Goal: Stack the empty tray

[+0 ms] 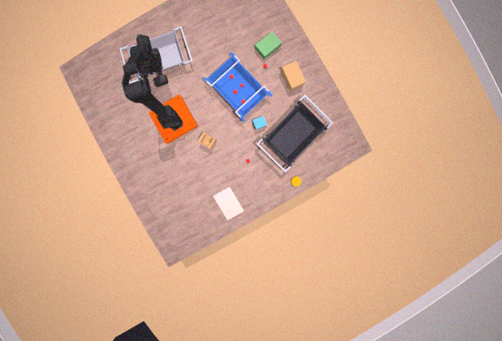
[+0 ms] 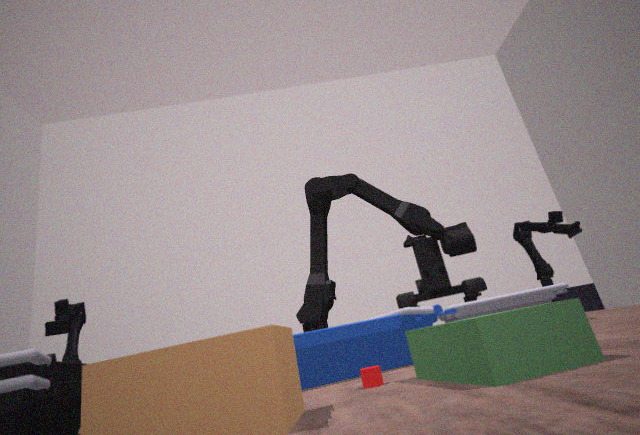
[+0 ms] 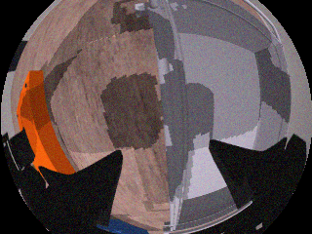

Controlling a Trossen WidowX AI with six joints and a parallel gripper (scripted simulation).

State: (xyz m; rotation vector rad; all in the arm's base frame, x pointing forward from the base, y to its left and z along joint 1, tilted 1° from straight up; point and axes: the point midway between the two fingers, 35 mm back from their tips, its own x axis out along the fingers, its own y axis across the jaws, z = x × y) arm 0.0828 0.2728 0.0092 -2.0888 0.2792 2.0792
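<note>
The grey tray lies 8 cm to the left of my gripper tip, 3 cm above it and 2 cm ahead of it. Also, from my gripper tip: small box (44 cm to the right); red block (48 cm ahead, 27 cm to the right); green block (55 cm ahead, 19 cm to the right, 1 cm above).
</note>
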